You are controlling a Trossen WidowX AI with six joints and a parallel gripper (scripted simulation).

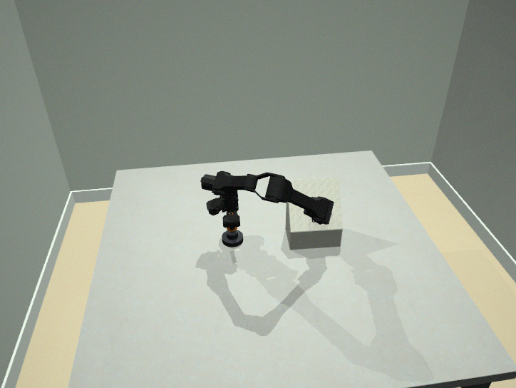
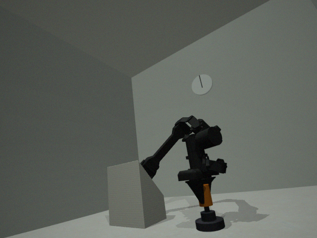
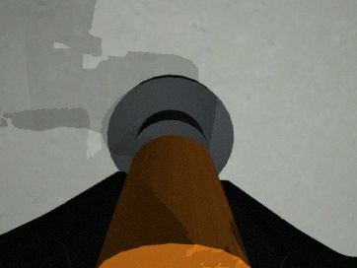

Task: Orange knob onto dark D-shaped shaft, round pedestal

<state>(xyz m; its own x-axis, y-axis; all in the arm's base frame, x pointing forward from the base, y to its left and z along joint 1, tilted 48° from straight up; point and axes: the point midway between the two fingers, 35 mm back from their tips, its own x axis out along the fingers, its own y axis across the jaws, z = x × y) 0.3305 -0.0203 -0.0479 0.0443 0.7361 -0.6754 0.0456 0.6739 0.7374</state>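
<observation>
Right now my gripper tip is 2 cm below the orange knob. Also, from my gripper tip: dark pedestal 4 cm below.
</observation>
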